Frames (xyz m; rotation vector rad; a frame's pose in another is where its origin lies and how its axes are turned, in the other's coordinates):
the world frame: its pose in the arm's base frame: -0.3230 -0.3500 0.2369 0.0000 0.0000 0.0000
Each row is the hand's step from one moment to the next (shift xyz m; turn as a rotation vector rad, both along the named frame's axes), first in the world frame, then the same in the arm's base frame.
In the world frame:
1: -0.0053 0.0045 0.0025 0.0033 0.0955 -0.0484
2: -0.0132 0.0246 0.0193 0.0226 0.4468 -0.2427
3: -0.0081 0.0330 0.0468 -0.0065 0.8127 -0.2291
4: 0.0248 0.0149 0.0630 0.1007 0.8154 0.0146
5: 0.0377 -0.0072 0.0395 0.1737 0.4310 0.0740
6: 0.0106 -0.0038 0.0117 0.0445 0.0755 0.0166
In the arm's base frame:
1: -0.0053 0.0045 0.0025 0.0033 0.0955 -0.0484
2: -0.0132 0.0246 0.0193 0.0226 0.4468 -0.2427
3: -0.0081 0.0330 0.0468 -0.0065 0.8127 -0.2291
4: 0.0248 0.0149 0.0630 0.1007 0.8154 0.0146
5: 0.0377 -0.0072 0.0395 0.1737 0.4310 0.0740
6: 0.0106 -0.0038 0.0117 0.0445 0.0755 0.0166

